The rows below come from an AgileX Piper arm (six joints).
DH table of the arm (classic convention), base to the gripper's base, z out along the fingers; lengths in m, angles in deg. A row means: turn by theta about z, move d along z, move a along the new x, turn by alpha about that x. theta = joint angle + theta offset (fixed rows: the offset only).
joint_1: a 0  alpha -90  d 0.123  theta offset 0
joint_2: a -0.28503  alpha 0  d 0  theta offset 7.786
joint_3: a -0.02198  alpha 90  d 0  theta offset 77.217
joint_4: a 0  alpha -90  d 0.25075  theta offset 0
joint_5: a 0  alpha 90  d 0  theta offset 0
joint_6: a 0  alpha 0  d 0.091  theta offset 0
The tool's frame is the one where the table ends.
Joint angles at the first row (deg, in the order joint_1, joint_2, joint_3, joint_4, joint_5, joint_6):
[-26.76, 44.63, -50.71, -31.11, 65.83, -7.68]
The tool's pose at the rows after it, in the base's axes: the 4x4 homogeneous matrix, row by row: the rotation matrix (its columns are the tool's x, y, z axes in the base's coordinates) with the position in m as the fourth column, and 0 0 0 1 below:
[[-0.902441 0.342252 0.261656 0.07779], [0.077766 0.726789 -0.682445 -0.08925], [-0.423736 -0.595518 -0.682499 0.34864], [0 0 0 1]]
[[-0.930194 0.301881 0.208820 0.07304], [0.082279 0.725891 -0.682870 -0.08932], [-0.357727 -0.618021 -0.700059 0.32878], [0 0 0 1]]
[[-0.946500 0.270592 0.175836 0.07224], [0.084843 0.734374 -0.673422 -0.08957], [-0.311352 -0.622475 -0.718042 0.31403], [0 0 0 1]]
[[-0.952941 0.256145 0.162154 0.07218], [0.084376 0.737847 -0.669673 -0.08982], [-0.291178 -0.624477 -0.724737 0.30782], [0 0 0 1]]
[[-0.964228 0.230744 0.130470 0.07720], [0.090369 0.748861 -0.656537 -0.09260], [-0.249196 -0.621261 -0.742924 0.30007], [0 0 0 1]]
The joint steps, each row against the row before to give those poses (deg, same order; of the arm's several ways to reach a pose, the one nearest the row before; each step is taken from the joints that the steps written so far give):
[0.06, -2.06, 2.41, -1.43, 0.35, -0.57]
[0.00, -0.97, 4.53, -1.78, 0.11, -0.12]
[0.00, 0.00, 3.03, -0.57, -0.29, 0.00]
[0.00, 0.11, 1.26, -0.29, -0.22, 0.01]
[0.00, 1.95, 0.86, -0.23, -0.12, 0.17]

